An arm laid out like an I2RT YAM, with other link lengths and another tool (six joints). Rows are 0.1 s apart.
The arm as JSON. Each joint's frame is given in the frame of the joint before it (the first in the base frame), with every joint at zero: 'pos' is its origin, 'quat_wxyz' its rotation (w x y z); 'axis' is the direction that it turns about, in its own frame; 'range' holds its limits. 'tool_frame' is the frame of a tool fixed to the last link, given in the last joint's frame.
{
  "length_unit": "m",
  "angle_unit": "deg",
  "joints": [
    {
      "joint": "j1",
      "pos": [
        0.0,
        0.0,
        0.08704
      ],
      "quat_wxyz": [
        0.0,
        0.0,
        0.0,
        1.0
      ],
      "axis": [
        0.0,
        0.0,
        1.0
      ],
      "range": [
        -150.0,
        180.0
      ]
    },
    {
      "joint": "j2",
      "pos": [
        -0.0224,
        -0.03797,
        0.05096
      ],
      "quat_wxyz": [
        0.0,
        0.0,
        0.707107,
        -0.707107
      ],
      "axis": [
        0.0,
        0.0,
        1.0
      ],
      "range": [
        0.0,
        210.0
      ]
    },
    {
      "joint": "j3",
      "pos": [
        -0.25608,
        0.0,
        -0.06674
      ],
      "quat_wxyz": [
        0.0,
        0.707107,
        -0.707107,
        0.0
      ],
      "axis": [
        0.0,
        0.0,
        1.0
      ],
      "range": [
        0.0,
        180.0
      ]
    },
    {
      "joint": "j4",
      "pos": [
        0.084,
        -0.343,
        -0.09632
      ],
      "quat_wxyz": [
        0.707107,
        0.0,
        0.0,
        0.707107
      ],
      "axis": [
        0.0,
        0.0,
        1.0
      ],
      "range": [
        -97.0,
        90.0
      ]
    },
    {
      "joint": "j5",
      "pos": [
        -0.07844,
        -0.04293,
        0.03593
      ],
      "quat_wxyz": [
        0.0,
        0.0,
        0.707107,
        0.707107
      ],
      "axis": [
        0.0,
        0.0,
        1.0
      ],
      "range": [
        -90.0,
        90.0
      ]
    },
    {
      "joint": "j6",
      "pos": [
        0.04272,
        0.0,
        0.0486
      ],
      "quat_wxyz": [
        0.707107,
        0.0,
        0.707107,
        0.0
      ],
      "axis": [
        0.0,
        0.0,
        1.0
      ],
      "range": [
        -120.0,
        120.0
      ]
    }
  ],
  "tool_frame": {
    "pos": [
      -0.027,
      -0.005,
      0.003
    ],
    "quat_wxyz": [
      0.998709,
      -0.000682,
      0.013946,
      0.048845
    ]
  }
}
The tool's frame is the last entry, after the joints.
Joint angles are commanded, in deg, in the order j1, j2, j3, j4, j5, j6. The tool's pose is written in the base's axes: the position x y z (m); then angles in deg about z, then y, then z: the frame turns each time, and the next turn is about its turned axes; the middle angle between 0 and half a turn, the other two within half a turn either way. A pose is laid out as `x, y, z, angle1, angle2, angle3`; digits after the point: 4 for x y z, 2 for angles.
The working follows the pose.
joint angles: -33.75, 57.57, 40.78, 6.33, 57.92, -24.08
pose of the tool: 0.2664, -0.1907, 0.2860, -91.36, 94.11, 152.69
Where each joint sits with the arm in this pose, in the base's axes (m; each line is computed from the numbers above, not from the rounded line before):
j1: 0.0000 0.0000 0.0870
j2: 0.0397 0.0191 0.1380
j3: -0.1115 0.0399 0.3541
j4: 0.2352 -0.0759 0.3355
j5: 0.2858 -0.1530 0.3635
j6: 0.2769 -0.1906 0.3115
the tool: 0.2664 -0.1907 0.2860

